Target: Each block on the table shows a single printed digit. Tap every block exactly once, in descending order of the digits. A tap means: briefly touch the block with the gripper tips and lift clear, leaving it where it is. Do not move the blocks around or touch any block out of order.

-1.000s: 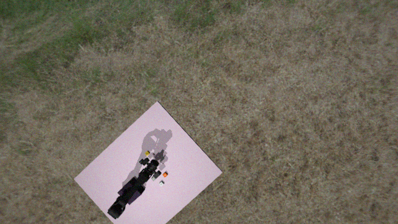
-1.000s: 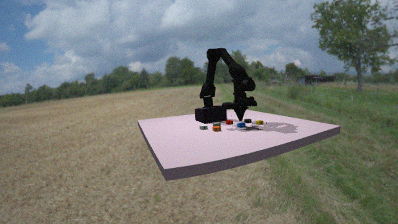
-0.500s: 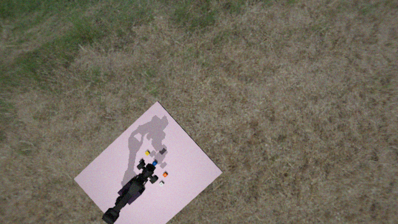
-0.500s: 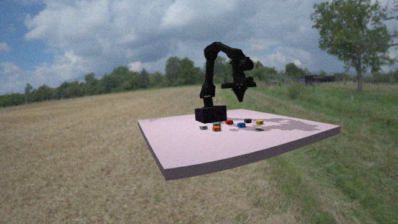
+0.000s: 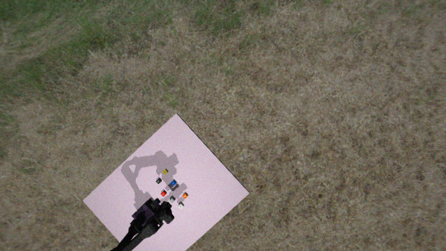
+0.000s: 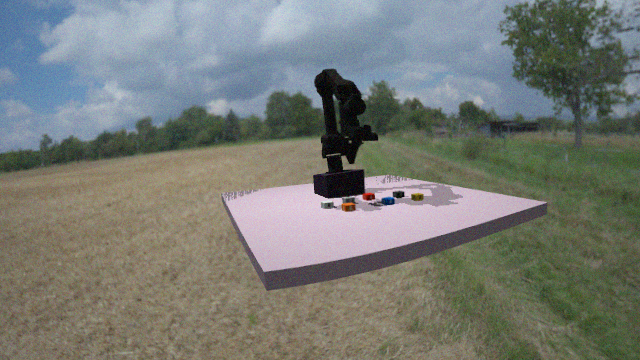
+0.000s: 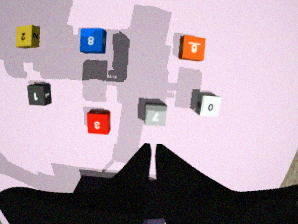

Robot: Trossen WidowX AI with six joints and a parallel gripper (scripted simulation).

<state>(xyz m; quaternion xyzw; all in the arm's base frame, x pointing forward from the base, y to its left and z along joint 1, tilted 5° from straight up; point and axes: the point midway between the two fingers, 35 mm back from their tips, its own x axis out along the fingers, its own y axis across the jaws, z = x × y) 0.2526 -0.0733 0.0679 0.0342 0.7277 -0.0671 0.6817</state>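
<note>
Now: gripper tip 8 cm short of the orange block, 7 cm to the left of it and 12 cm above it. Round my gripper tip: red block: 2 cm behind, 8 cm to the left, 12 cm below; then blue block: 10 cm ahead, 7 cm to the left, 12 cm below; then black block: 3 cm ahead, 17 cm to the left, 12 cm below.
</note>
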